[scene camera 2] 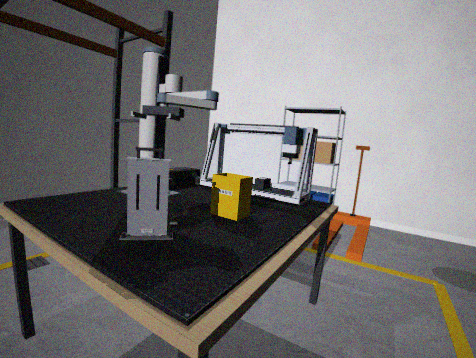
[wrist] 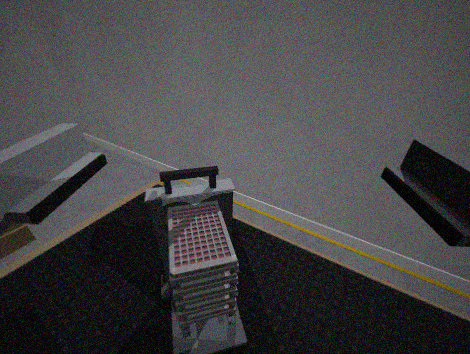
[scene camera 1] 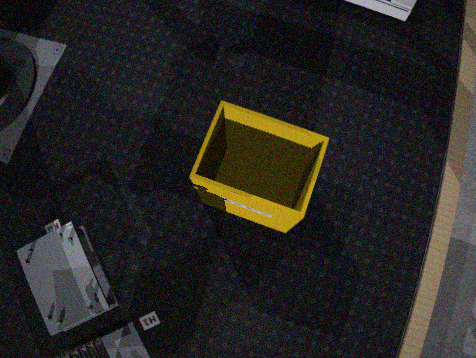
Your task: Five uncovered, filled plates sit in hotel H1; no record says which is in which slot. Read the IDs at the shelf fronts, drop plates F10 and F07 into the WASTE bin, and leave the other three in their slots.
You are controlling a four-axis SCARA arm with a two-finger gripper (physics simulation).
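Places are measured from the arm's base along level axes (x right, y down, z ahead), in metres.
Where they show: gripper, fingertip midpoint: [scene camera 2: 150,114] [wrist: 243,150].
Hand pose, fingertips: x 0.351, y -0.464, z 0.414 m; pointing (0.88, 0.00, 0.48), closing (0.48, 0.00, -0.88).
Observation:
Each offset is from my fingertips to the top centre of the thing.
Hotel H1 [scene camera 1: 125,342] [scene camera 2: 147,197] [wrist: 225,188] stands upright near the table corner, with a dark handle on top. In the wrist view its top plate @[dx +0.077, dy +0.185, dz +0.107 m] [wrist: 200,240] shows pinkish-red wells; several more levels are stacked below it. The IDs at the shelf fronts are too small and dark to read. The yellow WASTE bin @[dx -0.325, dy +0.252, dz +0.232 m] [scene camera 1: 260,212] [scene camera 2: 236,200] stands upright and open-topped beside the hotel; its visible inside shows no plate. My gripper [scene camera 2: 156,114] [wrist: 243,150] is open and empty, higher than the hotel top, its fingers spread wide to either side of the hotel in the wrist view.
A low stand [scene camera 1: 60,280] with small pegs and an RG tag is near the H1 tag @[dx -0.033, dy +0.451, dz +0.133 m] [scene camera 1: 149,320]. The arm's column [scene camera 2: 150,100] rises behind the hotel. A white gantry frame [scene camera 2: 260,128] stands behind the bin. The wooden table edge [scene camera 1: 432,250] [scene camera 2: 220,327] bounds the dark top.

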